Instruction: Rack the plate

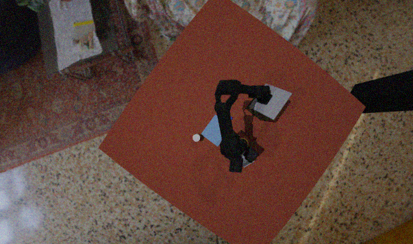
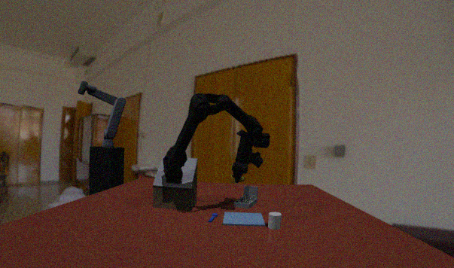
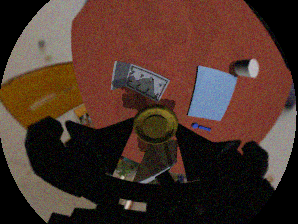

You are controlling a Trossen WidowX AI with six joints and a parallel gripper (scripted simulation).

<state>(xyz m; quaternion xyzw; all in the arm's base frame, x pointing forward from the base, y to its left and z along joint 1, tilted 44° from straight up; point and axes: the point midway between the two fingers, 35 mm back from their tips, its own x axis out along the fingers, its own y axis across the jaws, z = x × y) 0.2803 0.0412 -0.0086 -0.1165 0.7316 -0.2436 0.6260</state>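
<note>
The grey dish rack lies 110 mm below my gripper tip, 60 mm to the left of it and 50 mm ahead of it. Also, from my gripper tip: yellow plate: 10 mm above; blue spoon: 150 mm to the right, 130 mm below, 90 mm behind; light blue mat: 150 mm to the right, 130 mm below, 20 mm ahead.
</note>
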